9 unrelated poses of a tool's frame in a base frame.
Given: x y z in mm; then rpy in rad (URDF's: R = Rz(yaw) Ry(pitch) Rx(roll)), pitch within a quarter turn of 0, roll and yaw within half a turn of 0.
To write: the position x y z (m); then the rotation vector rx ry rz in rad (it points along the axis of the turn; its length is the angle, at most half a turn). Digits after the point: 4 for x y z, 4 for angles.
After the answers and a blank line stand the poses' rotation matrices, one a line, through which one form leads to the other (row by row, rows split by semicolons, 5 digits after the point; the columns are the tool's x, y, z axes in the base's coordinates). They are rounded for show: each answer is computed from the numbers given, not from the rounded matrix.
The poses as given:
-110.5 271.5 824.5 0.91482 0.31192 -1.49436
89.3 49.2 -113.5 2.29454 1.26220 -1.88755
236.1 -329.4 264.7 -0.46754 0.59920 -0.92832
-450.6 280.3 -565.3 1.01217 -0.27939 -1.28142
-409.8 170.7 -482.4 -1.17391 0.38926 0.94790
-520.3 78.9 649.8 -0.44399 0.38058 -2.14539
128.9 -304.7 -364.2 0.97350 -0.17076 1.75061
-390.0 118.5 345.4 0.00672 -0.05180 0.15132
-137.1 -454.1 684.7 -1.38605 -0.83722 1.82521
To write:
-0.1105 0.2715 0.8245 0.9601 -0.4496 -1.5107
0.0893 0.0492 -0.1135 -1.7186 1.2413 1.5984
0.2361 -0.3294 0.2647 -0.1455 0.7464 -0.7446
-0.4506 0.2803 -0.5653 0.6859 -0.8453 -1.0191
-0.4098 0.1707 -0.4824 -1.2514 -0.2353 1.0518
-0.5203 0.0789 0.6498 0.1425 0.6742 -1.9919
0.1289 -0.3047 -0.3642 0.8497 0.7377 1.6724
-0.3900 0.1185 0.3454 0.0106 -0.0512 0.1515
-0.1371 -0.4541 0.6847 -0.2506 -1.4923 0.9077

0.07268 0.62672 -0.77585; -0.94897 -0.19591 -0.24715; -0.30689 0.75421 0.58050
-0.09460 -0.85163 -0.51553; -0.28861 -0.47215 0.83293; -0.95276 0.22759 -0.20112
0.49479 0.56239 0.66249; -0.66114 0.73838 -0.13303; -0.56398 -0.37218 0.73716
0.27429 0.44126 -0.85444; -0.92126 0.37537 -0.10189; 0.27577 0.81510 0.50947
0.53975 -0.51814 -0.66348; 0.75143 -0.05876 0.65719; -0.37950 -0.85327 0.35763
-0.50461 0.84475 0.17825; -0.77935 -0.35686 -0.51503; -0.37146 -0.39881 0.83843
-0.17625 -0.52821 0.83062; 0.96957 -0.23883 0.05385; 0.16993 0.81483 0.55423
0.98725 -0.15108 -0.05017; 0.15054 0.98850 -0.01445; 0.05178 0.00671 0.99864
-0.16851 -0.36155 -0.91700; 0.64798 0.66041 -0.37945; 0.74278 -0.65814 0.12299

